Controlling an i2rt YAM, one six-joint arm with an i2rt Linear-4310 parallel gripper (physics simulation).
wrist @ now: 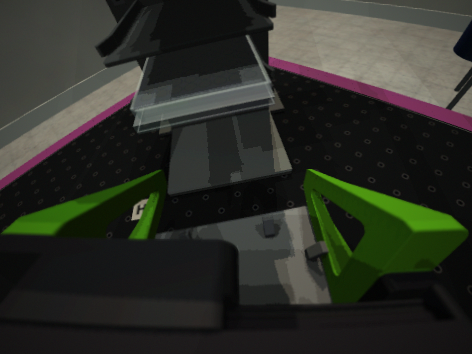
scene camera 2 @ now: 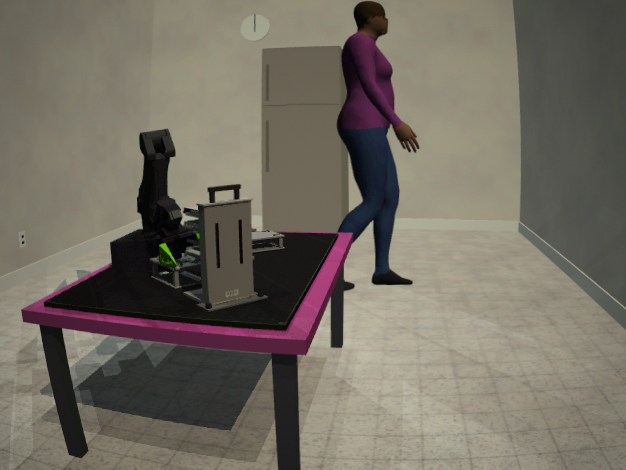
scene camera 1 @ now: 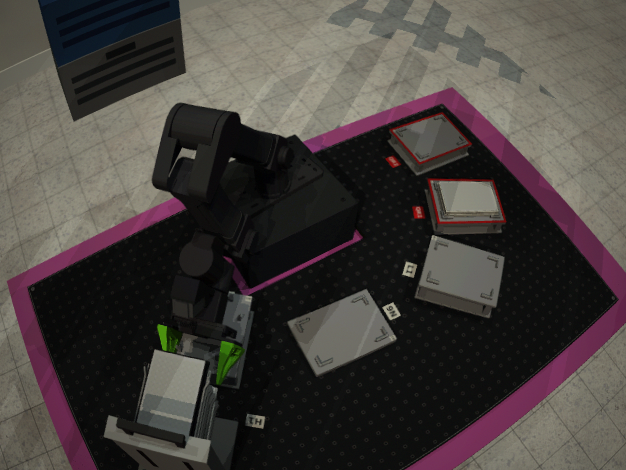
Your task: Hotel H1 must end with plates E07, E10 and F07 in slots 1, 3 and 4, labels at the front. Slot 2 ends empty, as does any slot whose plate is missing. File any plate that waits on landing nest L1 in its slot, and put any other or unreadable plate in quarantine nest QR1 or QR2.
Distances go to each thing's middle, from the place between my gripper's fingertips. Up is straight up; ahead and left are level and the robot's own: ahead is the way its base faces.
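Labels:
Flat grey nest (scene camera 1: pixel 330 337): 280 mm to the left of my hand, 60 mm ahead of it, 70 mm below it. The clear plate (wrist: pixel 226 77) is 40 mm above my hand, 60 mm to the right of it and 70 mm ahead of it.

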